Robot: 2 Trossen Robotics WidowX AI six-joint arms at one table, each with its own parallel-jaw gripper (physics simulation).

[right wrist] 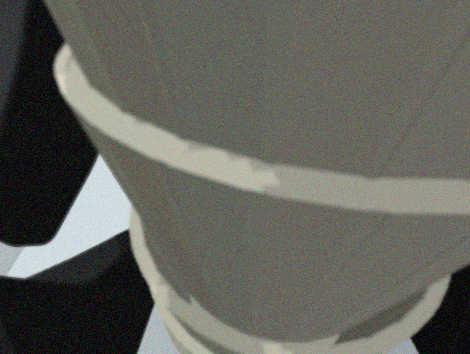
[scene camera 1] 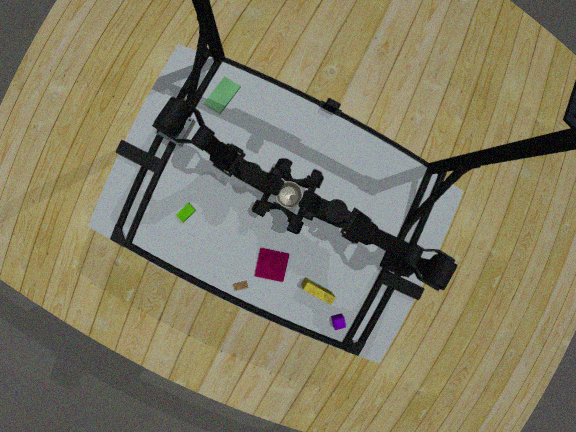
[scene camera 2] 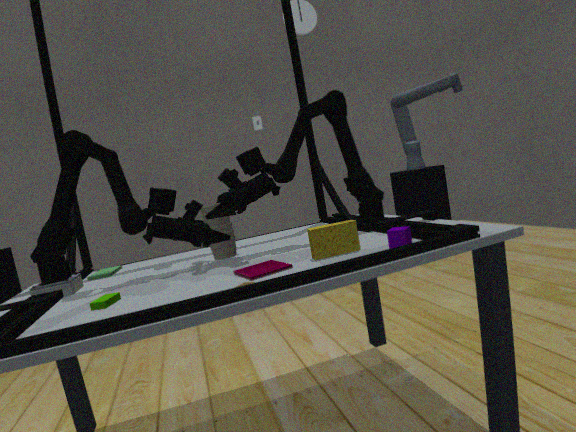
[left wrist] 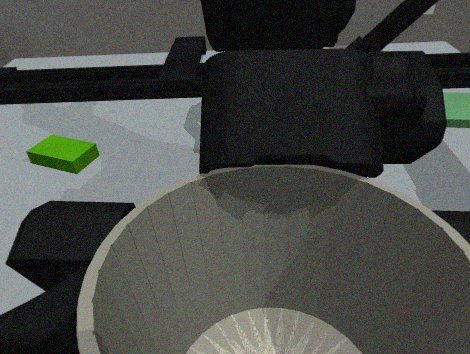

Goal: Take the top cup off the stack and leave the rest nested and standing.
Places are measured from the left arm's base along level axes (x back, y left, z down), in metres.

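Pixels of known places: left gripper, fingertip midpoint: [right wrist: 387, 214] [scene camera 1: 279, 190] [scene camera 2: 204, 217] [left wrist: 265, 253]; right gripper, fingertip midpoint: [scene camera 1: 294, 199] [scene camera 2: 229, 236]; left arm's base, link origin: [scene camera 1: 398, 259] [scene camera 2: 373, 220]; right arm's base, link origin: [scene camera 2: 56, 280].
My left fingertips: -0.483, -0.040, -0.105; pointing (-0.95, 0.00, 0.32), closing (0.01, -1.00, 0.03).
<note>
For each thing: its middle in the pictures, then the offset to it from my left fingertips, as dx, dy, dz. "pt": a spot on its surface instead. Level surfaces: height alone.
- grey table, surface height: dz +0.127
- top cup, body centre: [right wrist: 309, 64] [left wrist: 278, 343] [scene camera 2: 215, 213] [scene camera 1: 288, 195] +0.031, +0.000, -0.004
- light green slab, body centre: [left wrist: 440, 108] [scene camera 2: 105, 272] [scene camera 1: 222, 94] -0.313, -0.235, +0.122
- bright green block, body centre: [left wrist: 63, 153] [scene camera 2: 105, 301] [scene camera 1: 185, 212] -0.257, +0.183, +0.119
- magenta flat square, surface spot: [scene camera 2: 262, 269] [scene camera 1: 268, 269] pt +0.074, +0.247, +0.119
- small brown block, body centre: [scene camera 1: 240, 285] +0.010, +0.339, +0.123
- yellow block, body centre: [scene camera 2: 333, 239] [scene camera 1: 317, 290] +0.253, +0.246, +0.092
- purple cube, body centre: [scene camera 2: 399, 237] [scene camera 1: 338, 321] +0.375, +0.327, +0.107
A stack of beige nested cups [scene camera 1: 289, 195] [scene camera 2: 225, 246] stands in the middle of the grey table [scene camera 1: 346, 141]. My left gripper [scene camera 1: 298, 201] [scene camera 2: 213, 213] comes in from the right and is shut on the top cup [left wrist: 226, 267] [right wrist: 269, 88], near its rim. The top cup is raised partway out of the one below. My right gripper [scene camera 1: 279, 189] [scene camera 2: 225, 237] comes in from the left and is shut on the lower cups [right wrist: 269, 253], which stand on the table. The left wrist view looks down into the top cup.
On the table lie a light green slab [scene camera 1: 222, 94] [scene camera 2: 104, 272], a bright green block [scene camera 1: 185, 212] [scene camera 2: 105, 301] [left wrist: 73, 154], a magenta flat square [scene camera 1: 272, 264] [scene camera 2: 262, 269], a small brown block [scene camera 1: 240, 285], a yellow block [scene camera 1: 318, 291] [scene camera 2: 333, 238] and a purple cube [scene camera 1: 338, 321] [scene camera 2: 399, 236].
</note>
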